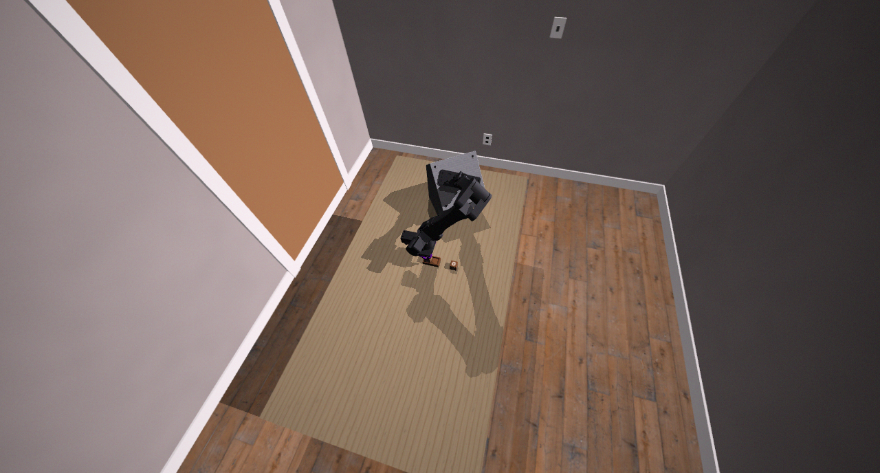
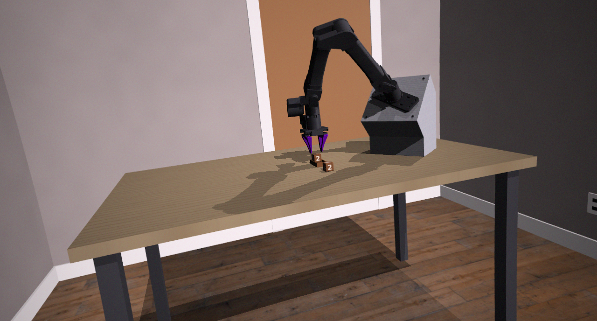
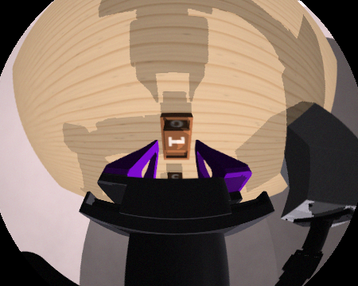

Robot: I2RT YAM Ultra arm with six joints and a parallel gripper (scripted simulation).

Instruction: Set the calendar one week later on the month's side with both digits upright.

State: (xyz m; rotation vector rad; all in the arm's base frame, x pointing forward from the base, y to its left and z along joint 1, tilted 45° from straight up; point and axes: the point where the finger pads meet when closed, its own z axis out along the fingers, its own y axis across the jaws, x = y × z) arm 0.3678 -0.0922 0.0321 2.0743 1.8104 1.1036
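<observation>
My hand is 5 cm above the brown tray and 2 cm to the right of it.
</observation>
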